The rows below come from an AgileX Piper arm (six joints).
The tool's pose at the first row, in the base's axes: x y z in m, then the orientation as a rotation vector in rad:
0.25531 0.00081 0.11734 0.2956 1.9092 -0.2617
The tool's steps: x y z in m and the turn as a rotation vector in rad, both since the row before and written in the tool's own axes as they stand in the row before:
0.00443 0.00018 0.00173 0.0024 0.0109 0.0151
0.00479 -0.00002 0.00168 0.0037 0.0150 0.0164
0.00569 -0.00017 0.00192 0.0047 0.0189 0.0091
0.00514 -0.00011 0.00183 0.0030 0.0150 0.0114
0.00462 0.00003 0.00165 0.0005 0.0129 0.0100
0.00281 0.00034 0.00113 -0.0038 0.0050 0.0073
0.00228 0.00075 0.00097 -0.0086 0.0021 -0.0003
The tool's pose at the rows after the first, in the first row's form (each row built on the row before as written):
0.25540 0.00077 0.11258 0.3135 1.9168 -0.2528
0.25522 0.00067 0.10751 0.3343 1.9280 -0.2438
0.25484 0.00055 0.10152 0.3495 1.9444 -0.2400
0.25451 0.00052 0.09607 0.3652 1.9565 -0.2335
0.25421 0.00069 0.09118 0.3776 1.9669 -0.2257
0.25423 0.00109 0.08816 0.3832 1.9703 -0.2165
0.25446 0.00186 0.08570 0.3777 1.9728 -0.2078

